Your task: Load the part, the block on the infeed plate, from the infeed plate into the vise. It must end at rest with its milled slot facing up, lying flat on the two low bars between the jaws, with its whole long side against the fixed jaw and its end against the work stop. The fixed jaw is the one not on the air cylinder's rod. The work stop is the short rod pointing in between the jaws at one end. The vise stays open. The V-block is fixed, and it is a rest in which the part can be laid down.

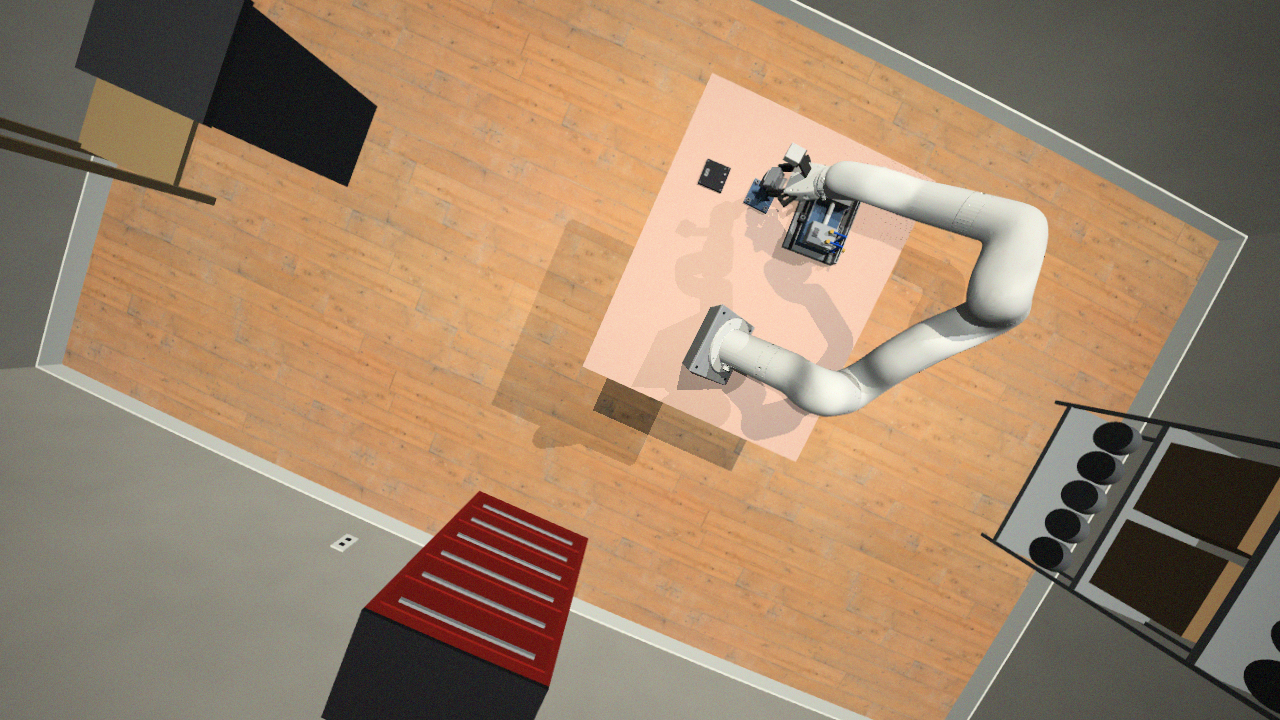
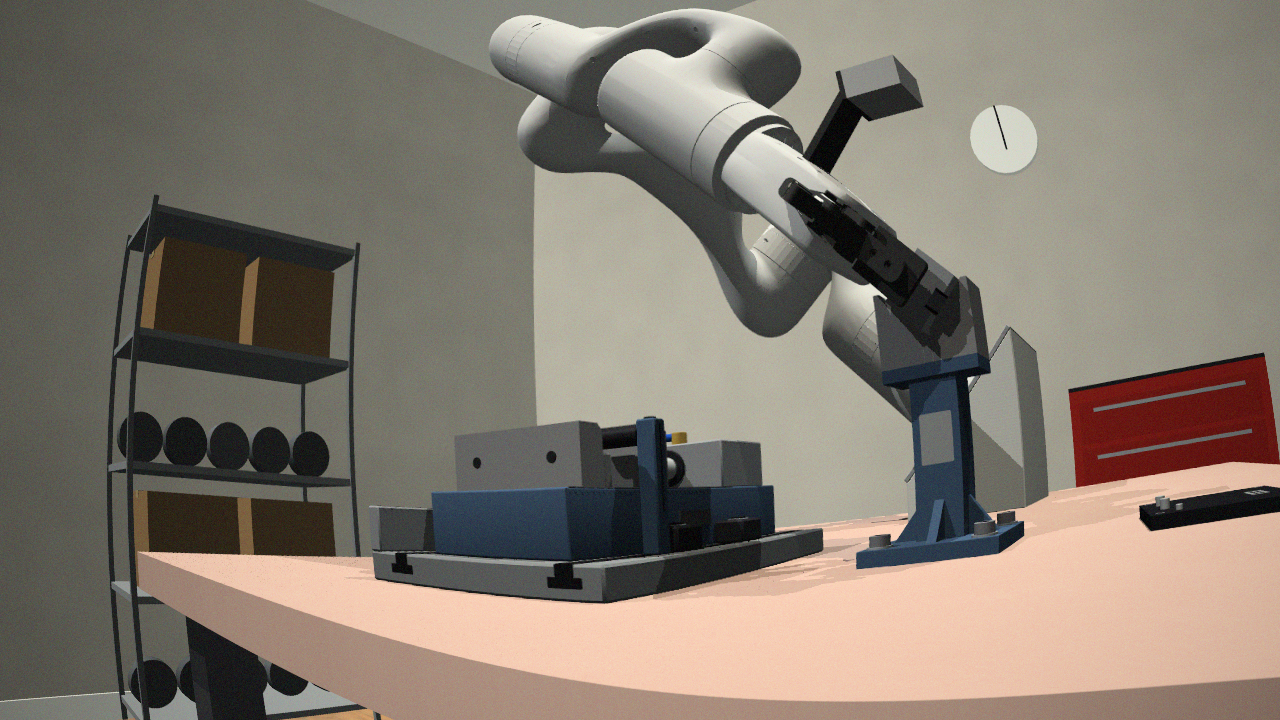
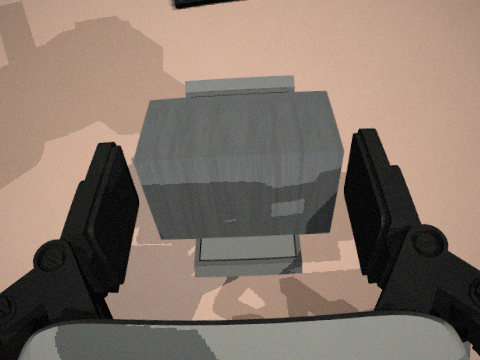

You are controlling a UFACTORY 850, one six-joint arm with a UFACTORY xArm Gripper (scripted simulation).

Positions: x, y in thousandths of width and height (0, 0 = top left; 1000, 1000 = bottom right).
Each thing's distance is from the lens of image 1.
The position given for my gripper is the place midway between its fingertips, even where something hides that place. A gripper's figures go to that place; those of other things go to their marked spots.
my gripper (image 1: 604, 251): 137 cm
vise (image 1: 641, 291): 151 cm
